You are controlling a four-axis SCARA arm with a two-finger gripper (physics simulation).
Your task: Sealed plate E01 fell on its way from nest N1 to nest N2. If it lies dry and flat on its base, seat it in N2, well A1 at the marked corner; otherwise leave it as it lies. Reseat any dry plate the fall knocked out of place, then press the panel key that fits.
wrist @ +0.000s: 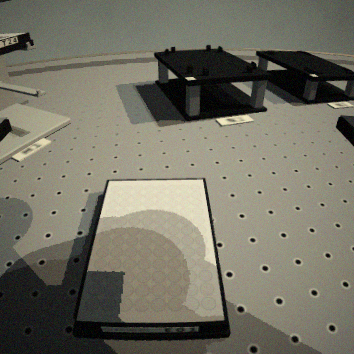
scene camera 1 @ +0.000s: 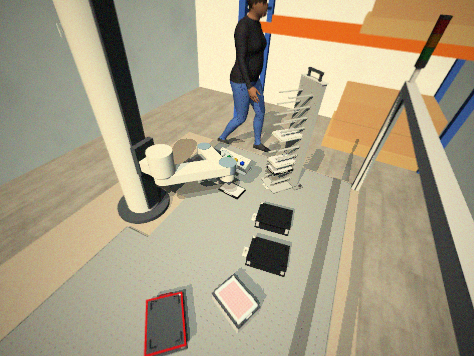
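Pixels of known places: gripper, fingertip midpoint: point(wrist: 173, 98); arm's base at its link origin: point(scene camera 1: 144, 204).
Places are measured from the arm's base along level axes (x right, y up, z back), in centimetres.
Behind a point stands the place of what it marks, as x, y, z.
Note:
Plate E01 point(scene camera 1: 231, 191) {-28.6, 2.7, -36.0} point(wrist: 151, 246) {-31.0, 2.7, -34.3} lies flat on the perforated table, seal side up, with rows of wells showing through the seal. Its label "E01" is on the near edge in the wrist view. I see no liquid on or around it. My gripper point(scene camera 1: 229, 183) {-29.7, 12.8, -33.2} hangs just above the plate under the arm's end, open and empty; its fingers do not show in the wrist view. Nest N1 point(scene camera 1: 274, 217) {-19.0, 6.6, -63.7} point(wrist: 207, 64) {-21.0, 6.6, -61.0} and nest N2 point(scene camera 1: 267, 254) {0.5, 5.7, -67.5} point(wrist: 302, 63) {-2.7, 5.7, -65.9} are black raised platforms, both empty. The key panel point(scene camera 1: 245, 164) {-48.2, 7.8, -33.8} stands behind the arm.
A plate hotel rack point(scene camera 1: 315, 114) {-51.2, 46.5, -65.7} holds several plates at the back; its base plate point(wrist: 35, 121) {-44.5, 2.1, -56.6} is marked H1. A pink-topped plate point(scene camera 1: 235, 300) {23.7, 8.4, -64.1} and a red-edged tray point(scene camera 1: 165, 323) {39.1, 5.3, -46.8} lie at the front. A person point(scene camera 1: 248, 57) walks behind the table. The robot's column point(scene camera 1: 110, 107) {5.6, 55.6, -5.0} stands on the left.

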